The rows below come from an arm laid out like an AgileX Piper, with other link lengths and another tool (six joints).
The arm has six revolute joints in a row. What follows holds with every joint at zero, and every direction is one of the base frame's. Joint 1 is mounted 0.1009 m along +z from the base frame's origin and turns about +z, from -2.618 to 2.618 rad. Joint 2 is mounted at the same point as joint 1 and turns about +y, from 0 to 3.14 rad. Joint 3 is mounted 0.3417 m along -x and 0.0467 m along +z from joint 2 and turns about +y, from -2.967 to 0 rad. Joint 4 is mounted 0.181 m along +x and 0.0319 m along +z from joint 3 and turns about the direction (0.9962, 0, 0.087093), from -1.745 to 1.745 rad. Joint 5 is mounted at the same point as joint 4 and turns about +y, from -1.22 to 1.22 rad. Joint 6 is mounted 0.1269 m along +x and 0.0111 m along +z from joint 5 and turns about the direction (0.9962, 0, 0.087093), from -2.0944 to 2.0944 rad. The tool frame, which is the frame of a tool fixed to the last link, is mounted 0.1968 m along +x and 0.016 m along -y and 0.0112 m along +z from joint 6; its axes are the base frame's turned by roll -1.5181, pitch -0.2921 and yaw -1.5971 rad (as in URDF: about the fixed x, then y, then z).
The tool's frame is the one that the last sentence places.
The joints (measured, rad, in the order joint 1, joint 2, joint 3, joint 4, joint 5, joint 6), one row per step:
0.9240 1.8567 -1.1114 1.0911 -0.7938 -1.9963
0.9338 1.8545 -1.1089 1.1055 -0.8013 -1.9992
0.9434 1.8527 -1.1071 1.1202 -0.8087 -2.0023
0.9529 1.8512 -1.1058 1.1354 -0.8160 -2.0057
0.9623 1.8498 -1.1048 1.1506 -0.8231 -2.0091
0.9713 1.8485 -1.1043 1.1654 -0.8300 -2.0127
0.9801 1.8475 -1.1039 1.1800 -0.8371 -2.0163
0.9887 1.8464 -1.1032 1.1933 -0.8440 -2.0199
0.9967 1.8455 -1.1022 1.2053 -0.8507 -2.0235
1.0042 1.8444 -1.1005 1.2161 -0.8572 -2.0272
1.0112 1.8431 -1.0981 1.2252 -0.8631 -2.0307
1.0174 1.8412 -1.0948 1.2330 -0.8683 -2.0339
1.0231 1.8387 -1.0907 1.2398 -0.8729 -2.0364
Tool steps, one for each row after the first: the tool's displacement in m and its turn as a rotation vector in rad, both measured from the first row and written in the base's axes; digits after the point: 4 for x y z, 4 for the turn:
-0.0027 0.0001 -0.0005 0.0041 0.0033 -0.0038
-0.0052 0.0002 -0.0012 0.0082 0.0068 -0.0079
-0.0076 0.0003 -0.0019 0.0123 0.0107 -0.0123
-0.0100 0.0003 -0.0026 0.0164 0.0146 -0.0167
-0.0123 0.0003 -0.0033 0.0204 0.0183 -0.0211
-0.0145 0.0003 -0.0040 0.0239 0.0220 -0.0258
-0.0167 0.0003 -0.0047 0.0266 0.0251 -0.0297
-0.0188 0.0003 -0.0053 0.0282 0.0279 -0.0333
-0.0208 0.0001 -0.0060 0.0287 0.0303 -0.0365
-0.0228 0.0000 -0.0067 0.0282 0.0323 -0.0389
-0.0248 -0.0003 -0.0073 0.0270 0.0342 -0.0407
-0.0267 -0.0007 -0.0079 0.0260 0.0360 -0.0422

